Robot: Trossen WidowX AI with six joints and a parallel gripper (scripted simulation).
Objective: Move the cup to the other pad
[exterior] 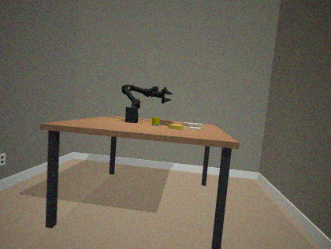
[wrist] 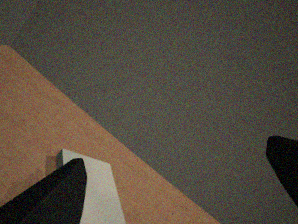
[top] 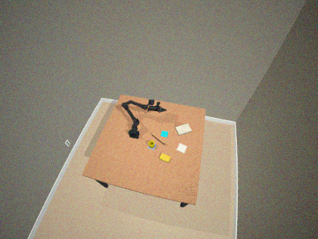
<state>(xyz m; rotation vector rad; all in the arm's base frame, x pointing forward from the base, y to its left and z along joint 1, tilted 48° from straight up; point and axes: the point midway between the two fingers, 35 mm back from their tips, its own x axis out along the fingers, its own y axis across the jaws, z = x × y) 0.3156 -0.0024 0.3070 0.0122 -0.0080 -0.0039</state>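
The yellow cup is 35 cm to the right of my gripper tip, 25 cm below it and 14 cm behind it. The rest, counted from my gripper tip: thin wooden stick 27 cm below, 25 cm to the right, 7 cm behind; then beige block 27 cm below, 24 cm ahead, 7 cm to the right; then cyan pad 29 cm below, 16 cm to the right.
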